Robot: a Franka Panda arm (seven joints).
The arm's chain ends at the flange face. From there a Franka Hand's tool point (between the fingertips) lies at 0.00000 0.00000 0.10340 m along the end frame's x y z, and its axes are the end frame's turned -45 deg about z.
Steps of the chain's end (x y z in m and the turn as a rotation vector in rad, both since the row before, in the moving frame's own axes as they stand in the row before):
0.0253 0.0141 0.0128 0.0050 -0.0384 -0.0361
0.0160 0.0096 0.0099 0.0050 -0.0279 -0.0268
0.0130 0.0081 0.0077 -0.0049 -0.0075 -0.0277
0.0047 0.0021 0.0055 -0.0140 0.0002 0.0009
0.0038 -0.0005 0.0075 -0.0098 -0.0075 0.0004
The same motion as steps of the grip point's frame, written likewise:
0.0054 0.0247 0.0127 0.0307 -0.0236 -0.0361
0.0028 0.0157 0.0099 0.0233 -0.0162 -0.0268
0.0026 0.0147 0.0077 0.0018 -0.0088 -0.0277
0.0008 0.0058 0.0055 -0.0100 -0.0098 0.0009
0.0018 0.0025 0.0075 -0.0016 -0.0122 0.0004

